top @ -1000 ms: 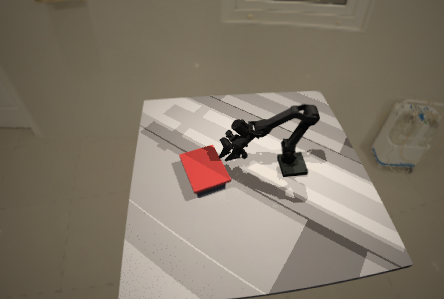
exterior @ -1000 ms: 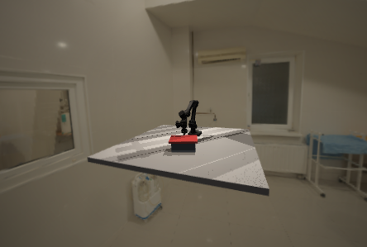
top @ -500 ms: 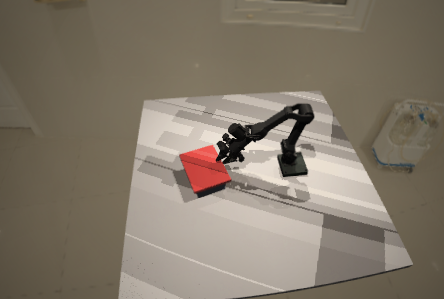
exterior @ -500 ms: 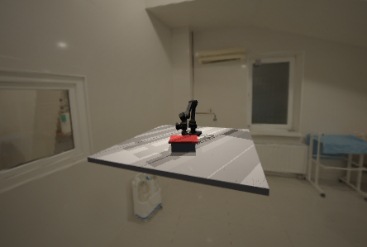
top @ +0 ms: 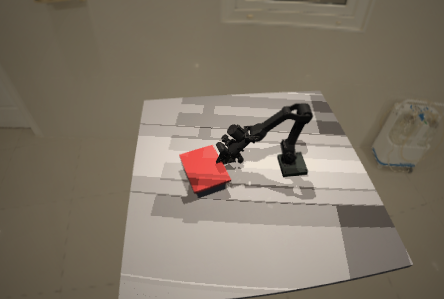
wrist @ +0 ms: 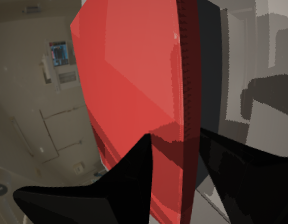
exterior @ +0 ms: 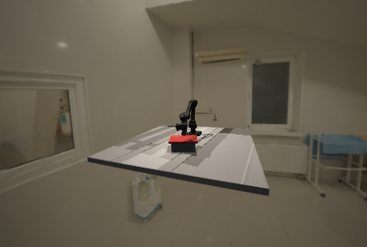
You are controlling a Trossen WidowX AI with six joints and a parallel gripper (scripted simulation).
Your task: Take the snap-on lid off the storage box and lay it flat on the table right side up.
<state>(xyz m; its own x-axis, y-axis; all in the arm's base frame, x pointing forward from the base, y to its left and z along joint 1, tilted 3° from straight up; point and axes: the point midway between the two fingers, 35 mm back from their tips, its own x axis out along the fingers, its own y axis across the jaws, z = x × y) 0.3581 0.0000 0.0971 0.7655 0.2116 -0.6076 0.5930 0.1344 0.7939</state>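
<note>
The lid lies 70 mm ahead of my gripper tip, 20 mm to the left of it and 10 mm above it. The rest, counted from my gripper tip: storage box: 70 mm ahead, 20 mm to the left, 40 mm below.
</note>
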